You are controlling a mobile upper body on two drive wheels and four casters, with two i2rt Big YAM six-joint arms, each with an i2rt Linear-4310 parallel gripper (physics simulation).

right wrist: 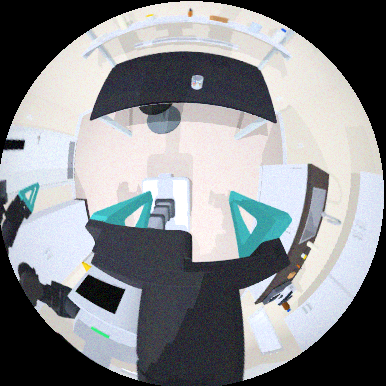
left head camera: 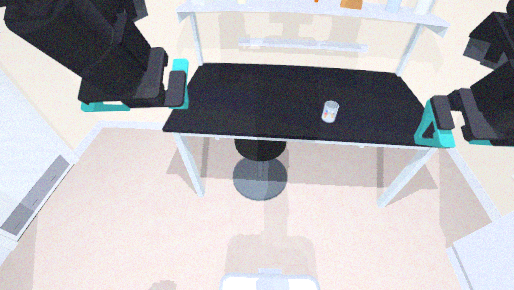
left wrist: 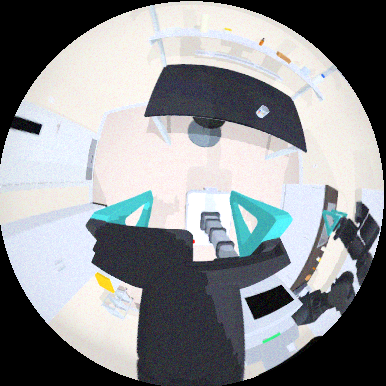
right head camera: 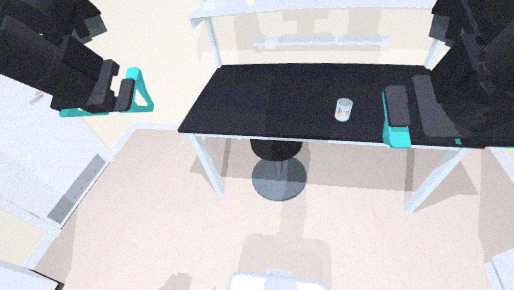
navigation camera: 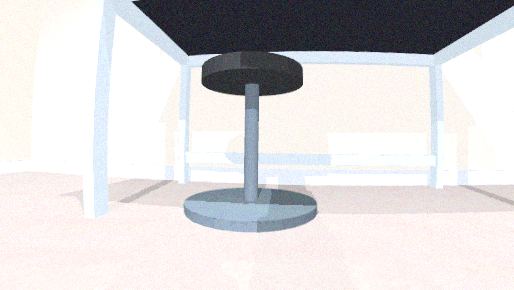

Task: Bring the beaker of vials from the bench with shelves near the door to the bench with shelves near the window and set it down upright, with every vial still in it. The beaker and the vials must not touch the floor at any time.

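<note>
The beaker of vials stands upright on the black top of the bench with shelves near the door, right of its middle. Small coloured vials show inside; I cannot count them. My left gripper is open and empty, in the air left of the bench in the head views. My right gripper is open and empty, to the right of the beaker and apart from it. The bench near the window does not show.
A round stool stands under the bench's front edge. A shelf with bottles and boxes hangs above the bench's back. A white door is at the left, a sink counter at the right.
</note>
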